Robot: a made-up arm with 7 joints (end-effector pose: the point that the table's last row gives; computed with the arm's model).
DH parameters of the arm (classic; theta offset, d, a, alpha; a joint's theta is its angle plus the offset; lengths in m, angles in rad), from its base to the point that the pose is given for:
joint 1: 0 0.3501 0 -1.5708
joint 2: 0 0 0 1.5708
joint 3: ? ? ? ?
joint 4: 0 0 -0.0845 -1.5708
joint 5: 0 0.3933 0 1.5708
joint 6: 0 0 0.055 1.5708
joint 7: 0 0 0 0
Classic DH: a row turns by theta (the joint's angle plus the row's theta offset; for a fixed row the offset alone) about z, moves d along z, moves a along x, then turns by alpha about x.
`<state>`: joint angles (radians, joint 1 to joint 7).
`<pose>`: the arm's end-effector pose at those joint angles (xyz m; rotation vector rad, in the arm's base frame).
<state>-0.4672 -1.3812 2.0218 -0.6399 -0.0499 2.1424 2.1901</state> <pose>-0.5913 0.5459 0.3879 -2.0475 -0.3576 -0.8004</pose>
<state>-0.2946 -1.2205 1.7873 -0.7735 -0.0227 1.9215 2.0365</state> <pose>-0.5959 0.4996 0.5396 -2.0038 -0.2271 -1.0093</pose>
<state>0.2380 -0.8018 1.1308 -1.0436 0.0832 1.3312 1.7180</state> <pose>-0.4110 0.2970 0.9197 -2.4079 0.2308 -0.8680</pose>
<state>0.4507 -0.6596 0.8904 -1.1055 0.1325 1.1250 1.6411</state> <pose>-0.2850 0.2477 0.9935 -2.6792 0.2851 -0.6091</pose>
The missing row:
joint 3: 0 0.3463 0.0755 1.5708
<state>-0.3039 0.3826 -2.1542 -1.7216 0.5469 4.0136 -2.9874</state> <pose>-0.1900 -0.3146 0.8238 0.8205 -0.0595 -2.1282</pose>
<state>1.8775 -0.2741 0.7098 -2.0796 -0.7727 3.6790 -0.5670</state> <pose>-0.3759 0.1283 0.6987 1.0058 -1.3620 -1.2926</pose>
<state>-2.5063 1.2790 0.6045 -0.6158 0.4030 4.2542 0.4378</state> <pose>-0.5095 -0.4979 0.3958 -0.8798 -0.9513 1.3522</pose>
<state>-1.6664 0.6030 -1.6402 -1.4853 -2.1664 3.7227 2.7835</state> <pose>-0.4561 -0.2112 0.7045 0.0678 -2.0016 0.1052</pose>
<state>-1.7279 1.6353 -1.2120 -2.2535 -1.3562 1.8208 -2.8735</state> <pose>-0.4555 -0.0498 0.1619 -0.2092 -0.4494 -0.6049</pose>
